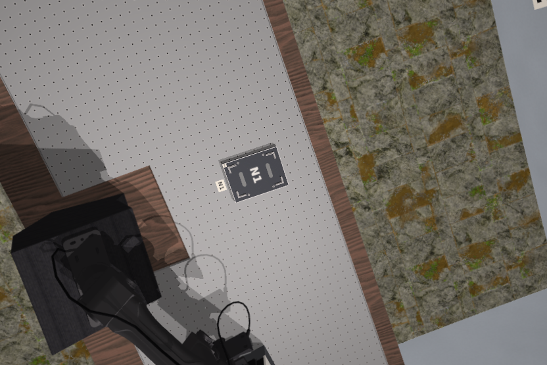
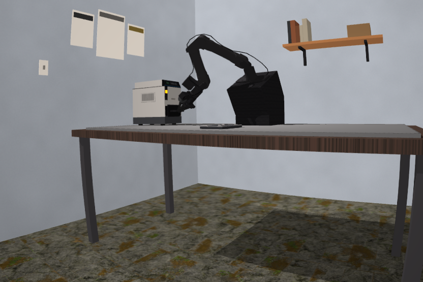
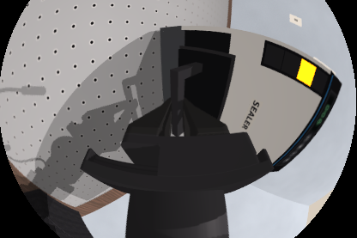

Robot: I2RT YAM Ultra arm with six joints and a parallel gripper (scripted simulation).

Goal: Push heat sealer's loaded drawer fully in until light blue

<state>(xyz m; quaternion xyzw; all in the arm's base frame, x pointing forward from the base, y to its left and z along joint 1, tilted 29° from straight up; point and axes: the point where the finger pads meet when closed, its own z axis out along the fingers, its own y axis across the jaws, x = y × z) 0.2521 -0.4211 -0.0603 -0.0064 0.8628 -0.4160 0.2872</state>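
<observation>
Right now the sealer drawer is 20 mm ahead of my hand, 100 mm to the right of it and 10 mm below it. The rest, counted from my hand: label tag: 90 mm ahead, 490 mm to the left, 90 mm below.
</observation>
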